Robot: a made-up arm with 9 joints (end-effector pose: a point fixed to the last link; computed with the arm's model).
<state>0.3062 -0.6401 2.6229 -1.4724 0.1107 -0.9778 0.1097 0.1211 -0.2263</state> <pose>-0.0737 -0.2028 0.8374 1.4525 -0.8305 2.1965</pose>
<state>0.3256 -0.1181 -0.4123 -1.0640 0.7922 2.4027 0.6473 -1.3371 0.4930</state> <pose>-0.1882 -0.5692 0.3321 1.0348 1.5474 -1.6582</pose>
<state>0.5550 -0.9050 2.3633 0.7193 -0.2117 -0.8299 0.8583 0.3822 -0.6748</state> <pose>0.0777 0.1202 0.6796 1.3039 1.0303 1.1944</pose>
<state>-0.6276 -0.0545 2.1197 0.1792 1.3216 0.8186 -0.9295 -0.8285 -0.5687</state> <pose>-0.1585 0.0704 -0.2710 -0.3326 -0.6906 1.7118</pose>
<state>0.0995 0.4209 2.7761 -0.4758 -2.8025 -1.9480 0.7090 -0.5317 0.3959</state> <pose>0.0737 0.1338 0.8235 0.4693 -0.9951 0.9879</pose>
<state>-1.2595 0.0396 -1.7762 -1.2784 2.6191 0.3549 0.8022 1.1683 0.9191</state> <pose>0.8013 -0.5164 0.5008 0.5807 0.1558 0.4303</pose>
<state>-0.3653 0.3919 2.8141 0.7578 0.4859 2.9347 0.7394 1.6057 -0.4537</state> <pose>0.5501 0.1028 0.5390 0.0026 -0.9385 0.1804</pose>
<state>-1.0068 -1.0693 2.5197 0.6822 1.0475 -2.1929 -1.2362 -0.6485 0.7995</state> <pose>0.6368 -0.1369 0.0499 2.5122 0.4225 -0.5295</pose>
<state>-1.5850 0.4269 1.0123 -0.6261 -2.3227 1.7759 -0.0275 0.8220 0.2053</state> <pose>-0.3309 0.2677 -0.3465 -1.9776 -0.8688 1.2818</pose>
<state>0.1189 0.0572 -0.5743 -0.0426 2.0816 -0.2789 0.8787 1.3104 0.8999</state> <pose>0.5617 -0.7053 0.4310 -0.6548 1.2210 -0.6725</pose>
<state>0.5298 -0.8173 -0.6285 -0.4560 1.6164 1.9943 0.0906 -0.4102 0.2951</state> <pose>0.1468 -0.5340 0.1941 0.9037 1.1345 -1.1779</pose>
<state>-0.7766 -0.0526 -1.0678 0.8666 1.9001 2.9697 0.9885 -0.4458 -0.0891</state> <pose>0.1247 -0.2716 0.5115 -0.6001 -1.0501 -0.8708</pose>
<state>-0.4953 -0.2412 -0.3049 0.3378 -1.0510 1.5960 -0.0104 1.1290 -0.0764</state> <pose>-0.2755 0.1272 -0.1746 -1.6241 -0.7623 1.6069</pose>
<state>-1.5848 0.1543 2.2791 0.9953 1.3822 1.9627 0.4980 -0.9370 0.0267</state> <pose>0.4894 -0.2283 -0.0407 -1.8827 0.9996 0.1060</pose>
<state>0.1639 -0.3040 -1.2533 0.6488 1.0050 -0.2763 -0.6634 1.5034 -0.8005</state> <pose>0.5293 -0.4188 -0.0191 -1.7989 0.5689 0.1177</pose>
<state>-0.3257 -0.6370 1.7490 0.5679 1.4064 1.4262 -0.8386 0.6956 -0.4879</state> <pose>0.3167 -0.5033 -0.2017 1.4322 1.0861 -1.6890</pose>
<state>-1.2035 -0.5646 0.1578 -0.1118 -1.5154 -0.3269 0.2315 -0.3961 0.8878</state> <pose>0.0731 0.0000 0.6792 1.0115 -0.1836 1.6864</pose>
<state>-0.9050 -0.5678 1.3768 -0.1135 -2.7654 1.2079 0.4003 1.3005 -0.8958</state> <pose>-0.1928 0.4120 -0.1021 -0.7781 -1.3386 2.0445</pose>
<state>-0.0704 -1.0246 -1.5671 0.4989 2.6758 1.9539 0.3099 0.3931 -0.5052</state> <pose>0.2216 -0.0131 -0.0282 1.2008 1.6710 -0.4136</pose>
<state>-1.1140 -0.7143 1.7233 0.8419 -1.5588 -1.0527 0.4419 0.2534 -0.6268</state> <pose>0.3587 -0.1426 0.7212 -0.9301 -1.5263 -1.5454</pose>
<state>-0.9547 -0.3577 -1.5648 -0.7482 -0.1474 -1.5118 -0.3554 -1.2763 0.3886</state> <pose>0.3172 -0.5690 0.5589 -2.4144 1.0116 -1.5229</pose>
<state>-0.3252 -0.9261 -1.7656 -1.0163 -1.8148 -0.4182 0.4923 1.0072 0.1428</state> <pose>-0.3024 -0.6757 0.3173 0.5621 1.1788 -2.7487</pose>
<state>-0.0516 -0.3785 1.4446 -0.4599 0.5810 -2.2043 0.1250 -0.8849 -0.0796</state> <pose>0.0846 0.3109 0.7029 -1.8846 -2.0866 -0.5365</pose>
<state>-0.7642 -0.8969 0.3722 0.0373 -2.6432 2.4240 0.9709 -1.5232 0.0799</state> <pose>-0.2125 -0.3495 -0.0922 -0.9672 2.1604 -0.3470</pose>
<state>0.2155 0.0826 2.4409 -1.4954 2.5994 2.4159 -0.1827 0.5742 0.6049</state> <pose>-0.3853 -0.1747 0.3369 1.9148 -0.6179 -1.9089</pose>
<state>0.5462 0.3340 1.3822 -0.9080 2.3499 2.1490 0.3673 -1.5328 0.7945</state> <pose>0.0106 -0.5538 0.3906 2.1994 -1.5911 0.1553</pose>
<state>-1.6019 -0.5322 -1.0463 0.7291 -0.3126 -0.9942 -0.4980 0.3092 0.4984</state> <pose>0.4812 -0.2812 -0.0460 2.7718 0.3181 0.1571</pose>
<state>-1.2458 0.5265 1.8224 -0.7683 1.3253 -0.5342 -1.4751 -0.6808 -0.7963</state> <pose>-0.5646 -0.4632 0.4036 1.6390 0.0695 1.5243</pose>
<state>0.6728 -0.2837 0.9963 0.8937 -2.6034 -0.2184 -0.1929 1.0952 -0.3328</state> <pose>0.0205 0.2724 -0.1317 -1.7914 -2.0824 0.9863</pose>
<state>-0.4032 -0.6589 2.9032 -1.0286 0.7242 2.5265 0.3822 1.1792 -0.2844</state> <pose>0.5617 -0.3099 -0.0025 1.7646 0.3084 -1.3813</pose>
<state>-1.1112 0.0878 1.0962 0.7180 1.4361 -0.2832 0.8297 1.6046 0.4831</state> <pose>0.0983 -0.0802 -0.2516 1.0137 1.5894 -0.5159</pose>
